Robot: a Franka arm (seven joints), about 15 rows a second.
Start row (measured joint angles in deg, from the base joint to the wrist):
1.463 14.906 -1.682 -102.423 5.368 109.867 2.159
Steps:
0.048 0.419 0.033 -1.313 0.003 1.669 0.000
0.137 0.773 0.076 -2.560 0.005 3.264 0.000
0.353 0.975 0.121 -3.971 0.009 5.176 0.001
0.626 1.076 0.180 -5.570 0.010 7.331 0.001
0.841 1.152 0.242 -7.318 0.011 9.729 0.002
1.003 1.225 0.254 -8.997 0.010 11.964 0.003
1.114 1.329 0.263 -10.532 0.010 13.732 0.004
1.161 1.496 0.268 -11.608 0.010 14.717 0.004
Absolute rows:
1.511 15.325 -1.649 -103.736 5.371 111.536 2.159
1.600 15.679 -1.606 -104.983 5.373 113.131 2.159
1.816 15.881 -1.561 -106.394 5.377 115.043 2.160
2.089 15.982 -1.502 -107.993 5.378 117.198 2.160
2.304 16.058 -1.440 -109.741 5.379 119.596 2.161
2.466 16.131 -1.428 -111.420 5.378 121.831 2.162
2.577 16.235 -1.419 -112.955 5.378 123.599 2.163
2.624 16.402 -1.414 -114.031 5.378 124.584 2.163

